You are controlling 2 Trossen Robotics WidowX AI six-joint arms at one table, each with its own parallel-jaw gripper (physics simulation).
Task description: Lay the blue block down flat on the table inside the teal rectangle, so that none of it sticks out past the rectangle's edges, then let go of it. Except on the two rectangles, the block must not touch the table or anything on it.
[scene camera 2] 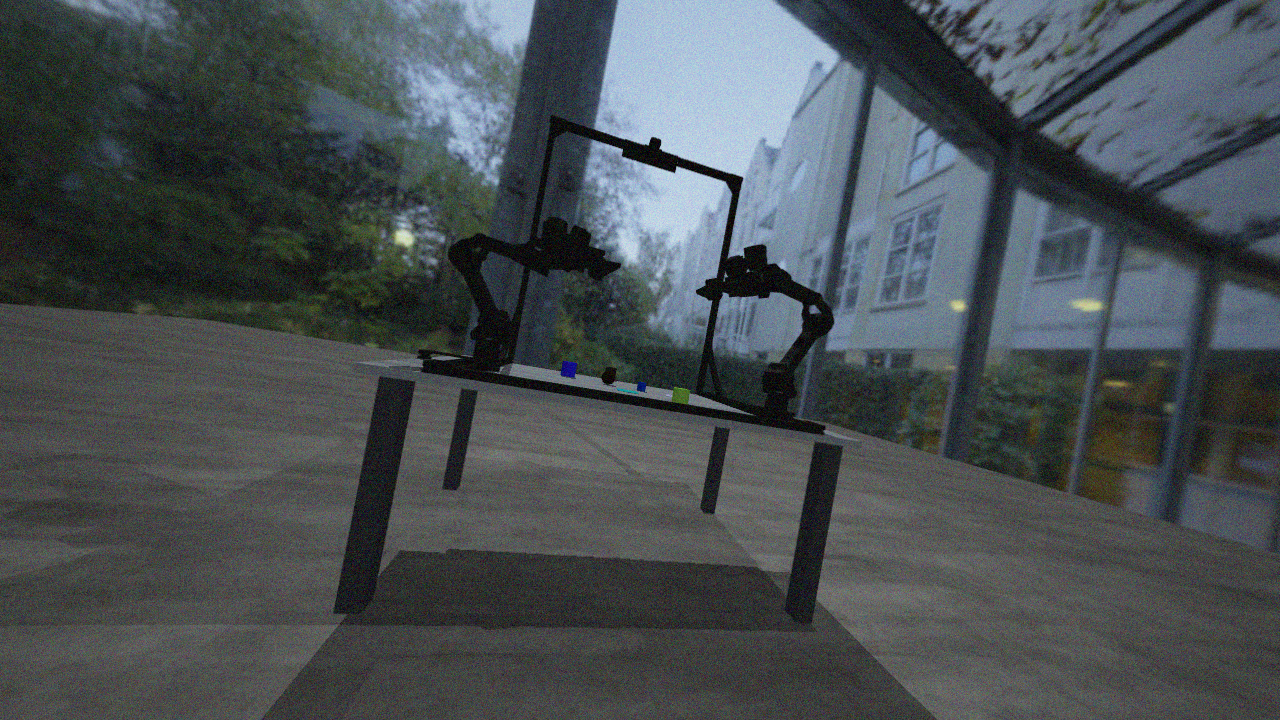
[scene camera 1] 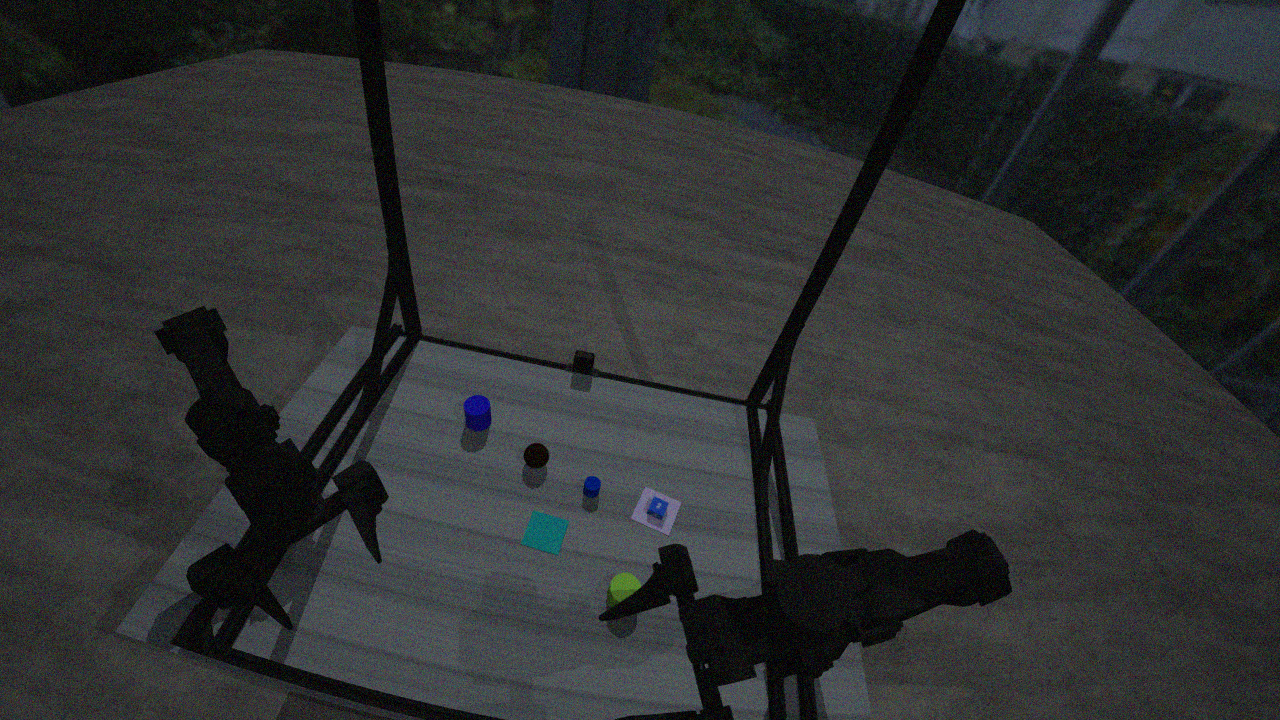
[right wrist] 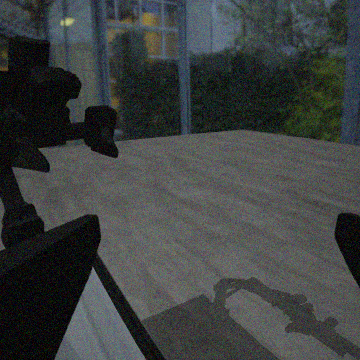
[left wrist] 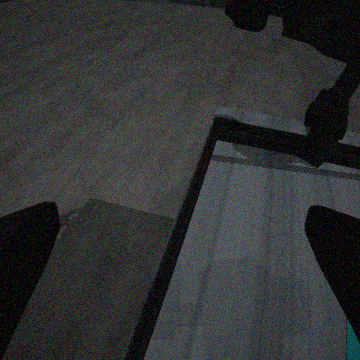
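The small blue block, with a pale spot on top, sits on the pale pink rectangle in scene camera 1. The teal rectangle lies to its left and a little nearer, with no object on it; its corner shows in the left wrist view. My left gripper is open and empty, high above the table, lower right of the teal rectangle in scene camera 1. My right gripper is open and empty, high at the left. The block does not show in the wrist views.
A small blue cylinder stands between the rectangles, slightly farther back. A lime cylinder stands nearer, beneath my left finger in the picture. A dark ball and large blue cylinder are farther back left. Black frame posts rise beyond.
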